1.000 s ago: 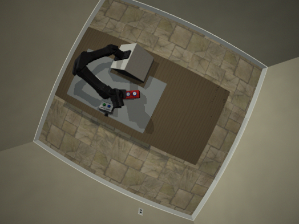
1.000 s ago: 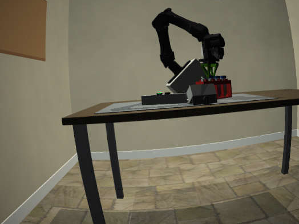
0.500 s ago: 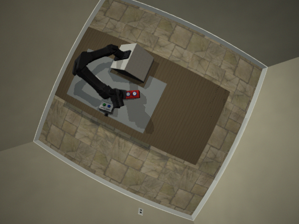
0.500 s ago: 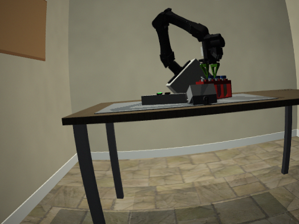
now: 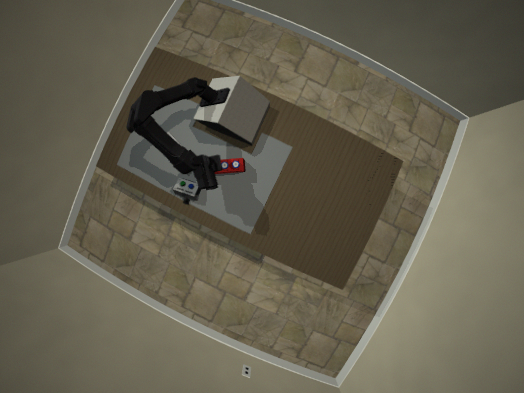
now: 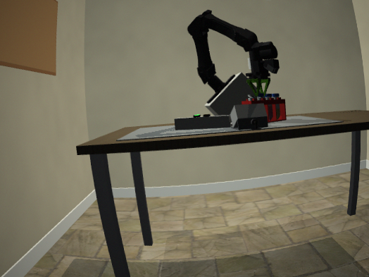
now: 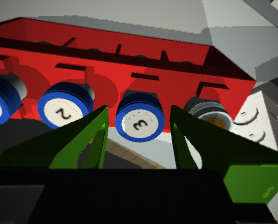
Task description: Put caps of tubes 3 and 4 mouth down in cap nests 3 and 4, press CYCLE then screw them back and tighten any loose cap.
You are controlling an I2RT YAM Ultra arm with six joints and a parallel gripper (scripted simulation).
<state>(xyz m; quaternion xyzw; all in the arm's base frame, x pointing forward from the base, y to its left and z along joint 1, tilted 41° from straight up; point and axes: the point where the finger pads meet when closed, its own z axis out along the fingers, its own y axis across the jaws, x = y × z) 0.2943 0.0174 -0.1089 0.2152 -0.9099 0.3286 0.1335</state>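
Right now my hand is right at the cap 3. The rest, counted from my hand: blue key (130 mm ahead, 100 mm to the right, 50 mm below); then cap 1 (100 mm to the left, 40 mm behind); then cap 2 (50 mm to the left, 20 mm behind).
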